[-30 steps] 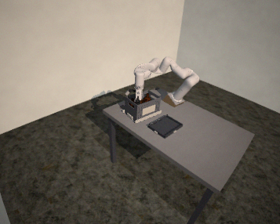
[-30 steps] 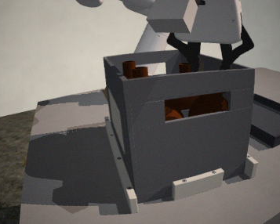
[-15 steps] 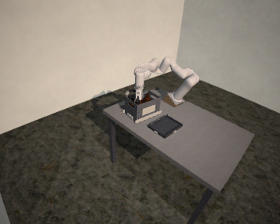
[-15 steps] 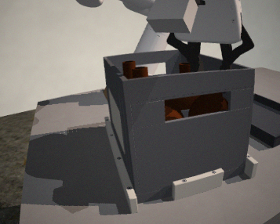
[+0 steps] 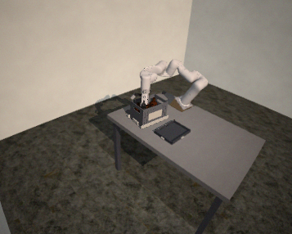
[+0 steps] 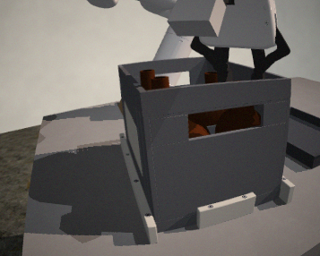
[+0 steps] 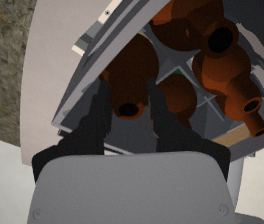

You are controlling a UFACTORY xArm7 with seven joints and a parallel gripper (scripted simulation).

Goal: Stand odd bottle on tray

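My gripper is now 90 mm past the dark grey crate, 30 mm to the left of it and 80 mm above it. Round my hand: dark flat tray (100 mm behind, 260 mm to the left, 150 mm below); glass bottle (190 mm behind, 60 mm to the right, 70 mm below).
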